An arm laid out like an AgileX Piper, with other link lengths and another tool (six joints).
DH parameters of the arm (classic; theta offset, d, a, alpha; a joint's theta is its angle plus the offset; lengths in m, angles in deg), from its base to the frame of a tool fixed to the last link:
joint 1: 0 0.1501 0 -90
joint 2: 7.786 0 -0.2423 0
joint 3: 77.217 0 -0.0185 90
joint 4: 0 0.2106 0 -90
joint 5: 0 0 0 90
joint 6: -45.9 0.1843 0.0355 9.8
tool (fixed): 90 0.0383 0 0
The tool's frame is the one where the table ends.
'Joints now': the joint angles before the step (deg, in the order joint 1, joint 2, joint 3, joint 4, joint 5, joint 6). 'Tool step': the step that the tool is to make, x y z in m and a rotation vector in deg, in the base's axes. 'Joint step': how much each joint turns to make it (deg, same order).
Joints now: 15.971 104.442 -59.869 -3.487 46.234 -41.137
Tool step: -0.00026 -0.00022 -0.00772 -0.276 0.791 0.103
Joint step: 0.001 1.599 -0.001 -0.103 -0.763 0.000
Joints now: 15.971 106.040 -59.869 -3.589 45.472 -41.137
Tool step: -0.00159 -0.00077 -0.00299 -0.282 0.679 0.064
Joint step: 0.000 0.603 -0.001 -0.105 0.129 0.000
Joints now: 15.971 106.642 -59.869 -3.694 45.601 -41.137
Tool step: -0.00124 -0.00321 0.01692 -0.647 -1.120 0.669
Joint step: 0.129 -3.407 -0.002 -1.061 2.518 0.002
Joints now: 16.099 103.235 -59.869 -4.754 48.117 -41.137
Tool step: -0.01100 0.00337 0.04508 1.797 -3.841 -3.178
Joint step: 1.256 -9.897 -0.002 0.608 5.943 3.737
